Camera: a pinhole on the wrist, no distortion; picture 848 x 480 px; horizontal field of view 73.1 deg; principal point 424.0 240.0 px. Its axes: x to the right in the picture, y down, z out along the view. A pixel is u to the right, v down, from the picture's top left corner.
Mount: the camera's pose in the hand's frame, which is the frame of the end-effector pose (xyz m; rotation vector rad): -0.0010 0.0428 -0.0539 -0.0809 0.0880 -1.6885
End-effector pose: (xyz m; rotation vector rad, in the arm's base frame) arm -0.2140 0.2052 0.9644 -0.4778 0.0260 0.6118
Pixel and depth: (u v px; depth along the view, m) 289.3 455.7 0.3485
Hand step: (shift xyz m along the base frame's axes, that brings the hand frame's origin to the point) 0.0532 0.2928 0.1754
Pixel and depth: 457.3 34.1 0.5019
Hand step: -0.1772 0.1539 0.4223
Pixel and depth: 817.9 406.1 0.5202
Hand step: 0.2676 0.0440 0.5158
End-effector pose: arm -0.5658 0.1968 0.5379 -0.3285 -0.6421 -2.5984
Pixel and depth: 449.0 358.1 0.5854
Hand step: -0.0938 0.1911 0.5017
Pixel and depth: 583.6 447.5 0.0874
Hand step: -0.0219 -0.0097 0.0429
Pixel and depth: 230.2 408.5 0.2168
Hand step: -0.0134 -0.0421 0.2049
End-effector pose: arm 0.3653 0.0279 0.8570 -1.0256 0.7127 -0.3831
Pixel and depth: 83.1 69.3 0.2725
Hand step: 0.1261 0.2656 -0.0995
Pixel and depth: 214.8 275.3 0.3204
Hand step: 0.2251 0.2020 -0.0727
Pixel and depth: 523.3 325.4 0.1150
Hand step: 0.0586 0.0316 -0.0073
